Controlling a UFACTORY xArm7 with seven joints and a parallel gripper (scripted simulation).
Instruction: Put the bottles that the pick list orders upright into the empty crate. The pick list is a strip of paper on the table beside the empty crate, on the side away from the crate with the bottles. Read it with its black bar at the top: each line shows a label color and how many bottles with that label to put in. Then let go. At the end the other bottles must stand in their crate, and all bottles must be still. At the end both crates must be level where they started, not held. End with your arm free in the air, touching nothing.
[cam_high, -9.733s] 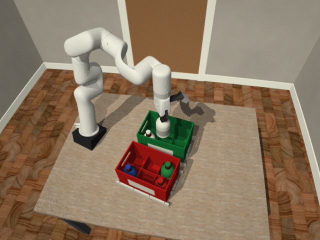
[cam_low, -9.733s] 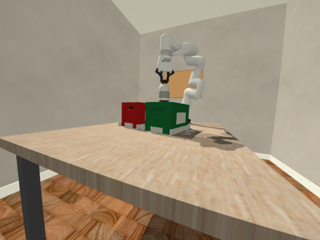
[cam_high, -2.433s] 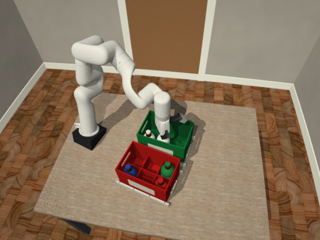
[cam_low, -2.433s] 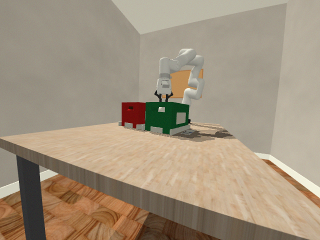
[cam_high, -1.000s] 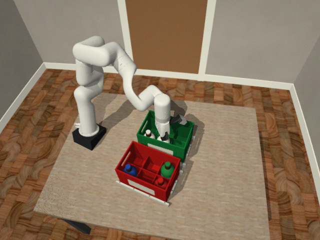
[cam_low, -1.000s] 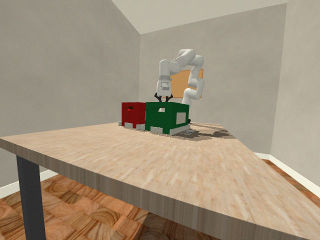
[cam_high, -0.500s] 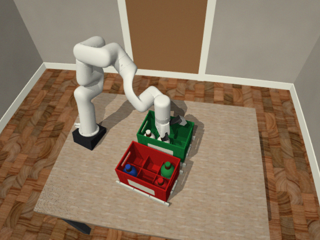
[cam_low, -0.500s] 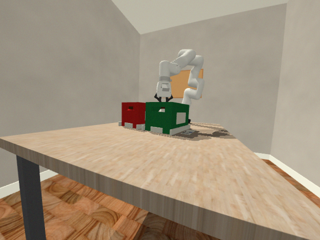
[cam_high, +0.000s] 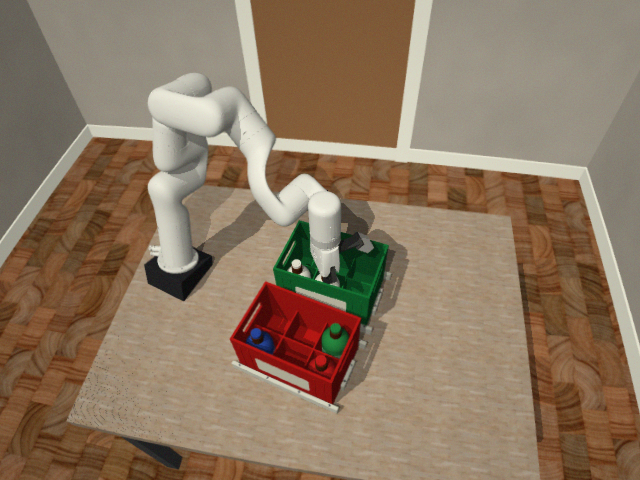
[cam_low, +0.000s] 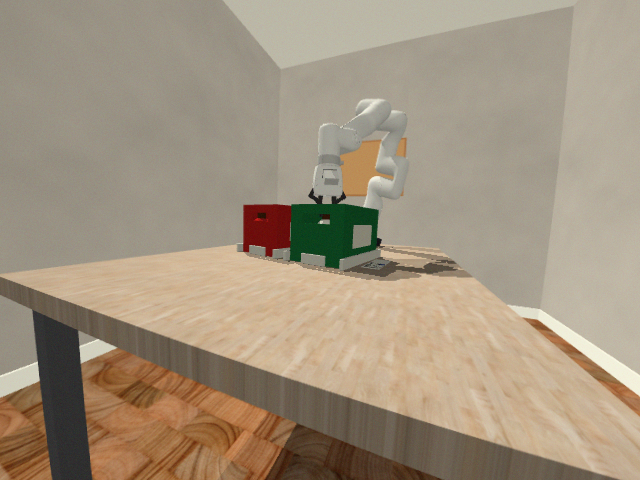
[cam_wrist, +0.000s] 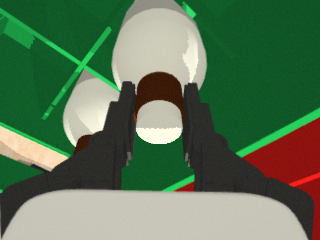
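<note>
The white-labelled bottle lies 7 cm below my hand. Round my hand: green crate (8 cm below, 4 cm to the left, 1 cm ahead); then red crate (18 cm to the right, 8 cm below, 7 cm behind); then green-labelled bottle (17 cm to the right, 7 cm below, 3 cm ahead).
</note>
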